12 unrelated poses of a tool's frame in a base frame.
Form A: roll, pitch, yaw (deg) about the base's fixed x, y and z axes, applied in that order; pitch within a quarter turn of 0, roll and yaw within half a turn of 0; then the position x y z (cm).
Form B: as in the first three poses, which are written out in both.
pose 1, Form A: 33.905 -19.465 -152.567 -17.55 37.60 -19.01
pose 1, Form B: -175.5 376.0 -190.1 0.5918 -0.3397 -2.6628
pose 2, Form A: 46.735 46.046 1.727 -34.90 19.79 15.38
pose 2, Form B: -349.0 197.9 153.8 0.8157 0.8037 0.0301
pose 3, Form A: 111.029 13.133 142.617 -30.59 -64.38 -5.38
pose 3, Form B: -305.9 -643.8 -53.8 1.9378 0.2292 2.4891
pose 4, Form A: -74.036 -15.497 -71.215 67.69 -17.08 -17.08
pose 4, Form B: 676.9 -170.8 -170.8 -1.2922 -0.2705 -1.2429
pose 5, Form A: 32.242 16.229 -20.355 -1.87 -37.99 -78.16
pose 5, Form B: -18.7 -379.9 -781.6 0.5627 0.2832 -0.3553
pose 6, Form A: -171.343 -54.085 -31.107 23.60 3.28 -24.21
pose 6, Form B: 236.0 32.8 -242.1 -2.9905 -0.9440 -0.5429
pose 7, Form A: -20.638 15.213 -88.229 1.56 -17.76 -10.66
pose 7, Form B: 15.6 -177.6 -106.6 -0.3602 0.2655 -1.5399
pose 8, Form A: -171.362 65.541 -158.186 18.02 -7.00 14.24
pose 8, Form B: 180.2 -70.0 142.4 -2.9908 1.1439 -2.7609
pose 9, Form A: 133.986 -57.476 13.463 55.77 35.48 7.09
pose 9, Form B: 557.7 354.8 70.9 2.3385 -1.0031 0.2350
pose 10, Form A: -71.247 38.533 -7.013 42.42 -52.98 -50.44
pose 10, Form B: 424.2 -529.8 -504.4 -1.2435 0.6725 -0.1224
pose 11, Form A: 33.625 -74.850 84.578 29.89 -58.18 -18.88
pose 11, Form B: 298.9 -581.8 -188.8 0.5869 -1.3064 1.4762
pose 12, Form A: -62.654 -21.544 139.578 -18.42 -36.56 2.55
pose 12, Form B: -184.2 -365.6 25.5 -1.0935 -0.3760 2.4361
